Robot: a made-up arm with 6 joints. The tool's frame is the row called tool.
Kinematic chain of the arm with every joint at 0, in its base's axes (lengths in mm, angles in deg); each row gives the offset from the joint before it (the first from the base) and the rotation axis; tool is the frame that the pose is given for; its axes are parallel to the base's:
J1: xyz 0 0 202.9 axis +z
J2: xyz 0 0 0 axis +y
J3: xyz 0 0 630.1 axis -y
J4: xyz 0 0 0 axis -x
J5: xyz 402 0 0 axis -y
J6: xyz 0 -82 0 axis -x
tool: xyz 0 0 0
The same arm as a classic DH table. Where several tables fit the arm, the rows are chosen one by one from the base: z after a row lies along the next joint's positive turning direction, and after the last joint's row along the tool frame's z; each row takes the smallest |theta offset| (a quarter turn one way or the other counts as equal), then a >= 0, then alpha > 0; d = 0 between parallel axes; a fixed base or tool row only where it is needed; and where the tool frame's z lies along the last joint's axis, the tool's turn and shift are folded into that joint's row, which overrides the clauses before.
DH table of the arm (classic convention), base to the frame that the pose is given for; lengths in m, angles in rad. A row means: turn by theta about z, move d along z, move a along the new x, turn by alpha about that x. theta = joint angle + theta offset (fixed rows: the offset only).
J1: theta_offset 0; d 0.2029; a 0; alpha -1.5708
J2: theta_offset -1.5708; d 0; a 0.6301; alpha 3.1416
J3: theta_offset 0; d 0; a 0; alpha -1.5708
J4: theta_offset 0; d -0.402; a 0; alpha 1.5708
J5: theta_offset 0; d 0.082; a 0; alpha -1.5708
J6: theta_offset 1.5708; d 0; a 0; alpha 1.5708
tool (fixed): theta_offset -1.5708; d 0; a 0; alpha 0

